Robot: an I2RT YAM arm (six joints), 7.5 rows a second.
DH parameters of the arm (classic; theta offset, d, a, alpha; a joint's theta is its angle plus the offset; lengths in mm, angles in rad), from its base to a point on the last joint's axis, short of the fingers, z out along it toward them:
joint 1: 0 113.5 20 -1.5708
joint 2: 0 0 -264 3.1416
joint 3: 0.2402 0 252.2 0
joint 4: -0.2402 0 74 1.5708
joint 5: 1.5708 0 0 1.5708
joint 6: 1.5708 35.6 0 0
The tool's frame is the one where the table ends.
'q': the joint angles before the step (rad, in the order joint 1, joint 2, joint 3, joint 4, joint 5, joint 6). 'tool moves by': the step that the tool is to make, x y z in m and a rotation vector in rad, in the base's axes. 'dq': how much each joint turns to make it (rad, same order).
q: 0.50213, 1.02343, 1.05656, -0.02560, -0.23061, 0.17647
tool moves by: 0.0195, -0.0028, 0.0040, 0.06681, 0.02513, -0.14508
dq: -0.03123, 0.05876, 0.03418, 0.04564, 0.11517, 0.06972
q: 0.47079, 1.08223, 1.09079, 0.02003, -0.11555, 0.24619
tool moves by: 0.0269, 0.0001, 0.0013, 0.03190, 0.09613, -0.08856
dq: -0.03766, 0.09793, 0.08788, -0.05612, 0.05062, 0.07116
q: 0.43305, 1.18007, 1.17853, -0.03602, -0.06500, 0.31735
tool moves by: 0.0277, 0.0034, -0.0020, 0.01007, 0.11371, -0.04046
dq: -0.02743, 0.10946, 0.10534, -0.09222, 0.00826, 0.05649
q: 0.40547, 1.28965, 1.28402, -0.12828, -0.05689, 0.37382
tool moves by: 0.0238, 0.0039, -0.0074, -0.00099, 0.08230, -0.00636
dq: -0.01995, 0.09234, 0.07182, -0.05396, -0.01863, 0.02808
